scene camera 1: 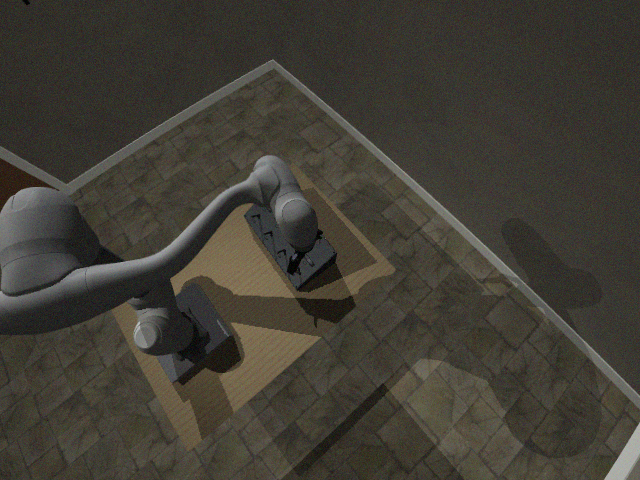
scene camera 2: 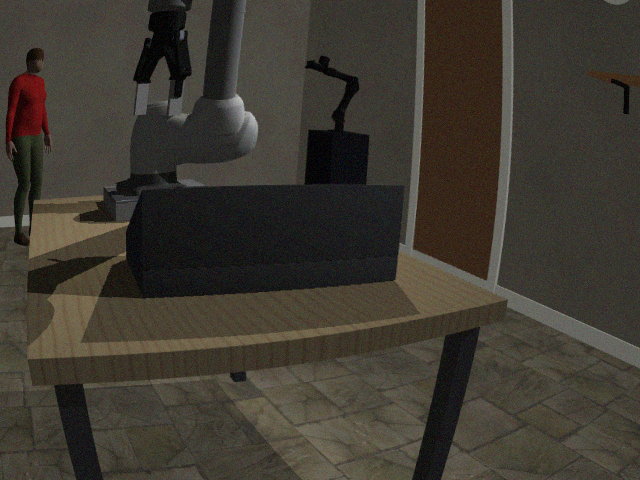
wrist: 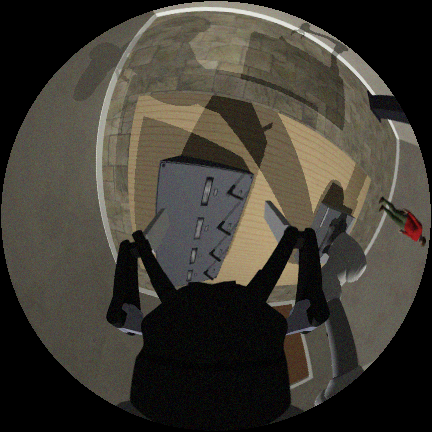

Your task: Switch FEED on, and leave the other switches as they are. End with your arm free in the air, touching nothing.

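Note:
A grey switch panel (scene camera 1: 323, 255) (scene camera 2: 268, 227) (wrist: 175, 215) with a sloped face stands on the table. In the wrist view its face shows a row of black switches, from the nearest-to-top switch (wrist: 237, 191) through two middle switches (wrist: 226, 227) (wrist: 217, 252) to the lowest switch (wrist: 211, 271). A pale label plate (wrist: 207, 191) sits beside each, too small to read, so I cannot tell which is FEED or how each is set. My gripper (scene camera 2: 157, 105) (wrist: 214, 212) is open and empty, pointing down above the panel, with its fingertips apart from it. Scene camera 2 sees the panel's back.
The wooden table (scene camera 1: 273, 320) (scene camera 2: 454, 294) (wrist: 280, 200) carries the panel and the arm's grey base plate (scene camera 1: 209, 310) (scene camera 2: 121, 206). The arm's base and upright link stand beyond the panel. A person (scene camera 2: 28, 105) (wrist: 412, 225) and a black pedestal (scene camera 2: 336, 157) with a small arm are farther off.

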